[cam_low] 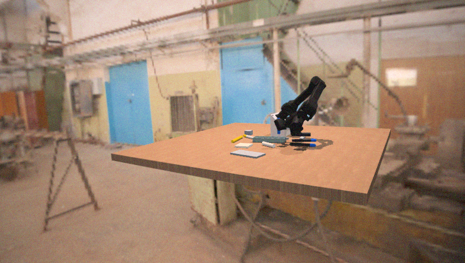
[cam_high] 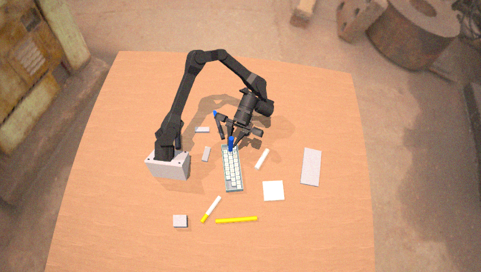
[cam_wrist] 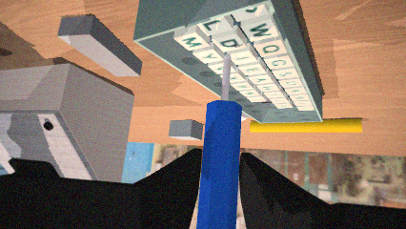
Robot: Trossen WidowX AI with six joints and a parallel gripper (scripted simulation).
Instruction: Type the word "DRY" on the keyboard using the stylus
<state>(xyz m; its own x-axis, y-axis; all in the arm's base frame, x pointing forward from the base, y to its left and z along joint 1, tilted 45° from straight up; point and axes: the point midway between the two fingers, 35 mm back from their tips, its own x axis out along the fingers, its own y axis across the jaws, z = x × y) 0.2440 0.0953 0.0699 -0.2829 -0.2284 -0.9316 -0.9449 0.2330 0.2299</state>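
My gripper tip is 130 mm short of the white cylinder, 10 mm to the left of it and 70 mm above it. From my gripper tip the other things lie so: blue stylus: 10 mm below; stylus tip: 50 mm below; white pad: 180 mm ahead, 140 mm to the right, 70 mm below.
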